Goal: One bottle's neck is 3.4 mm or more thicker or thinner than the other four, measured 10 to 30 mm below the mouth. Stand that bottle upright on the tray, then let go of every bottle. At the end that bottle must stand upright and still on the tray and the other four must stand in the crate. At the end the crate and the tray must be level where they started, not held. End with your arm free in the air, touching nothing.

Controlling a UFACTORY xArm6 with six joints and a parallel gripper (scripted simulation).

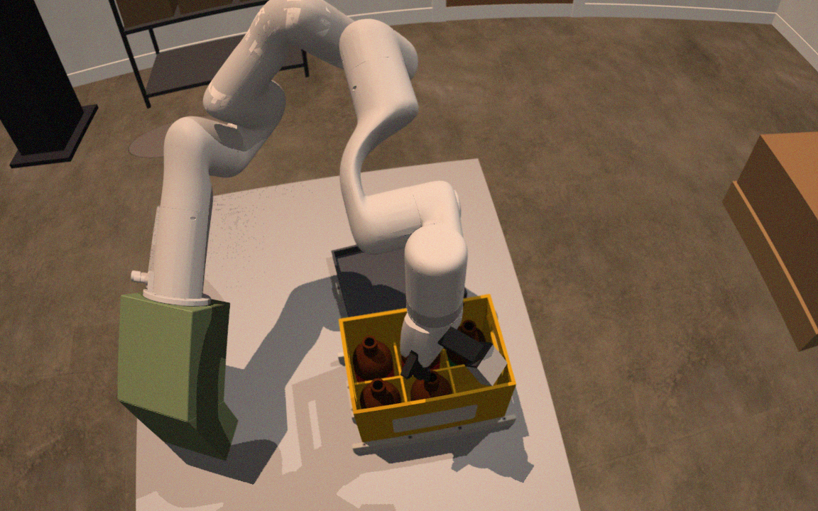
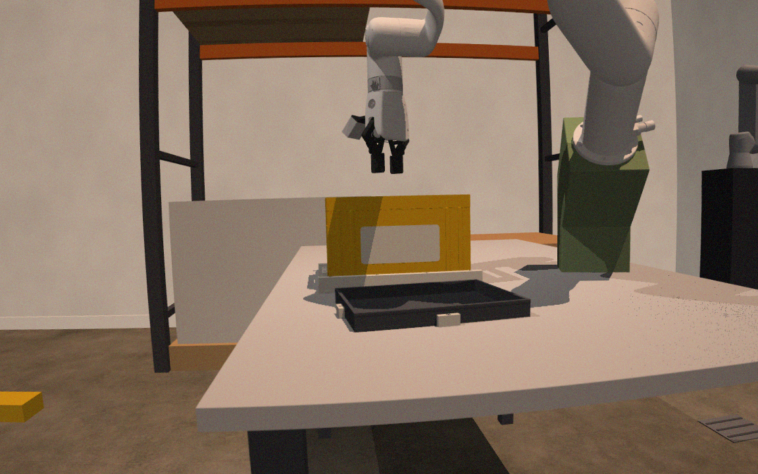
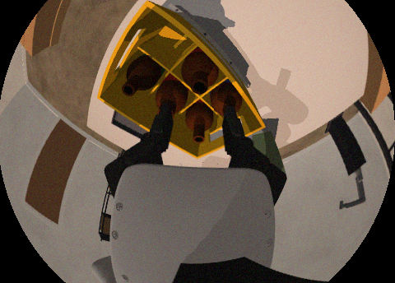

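My hand is 20 mm past the glass bottle, 90 mm to the right of it and 150 mm above it. Also, from my hand: yellow crate (10 mm behind, 40 mm to the left, 160 mm below); then dark tray (60 mm behind, 320 mm to the left, 230 mm below).
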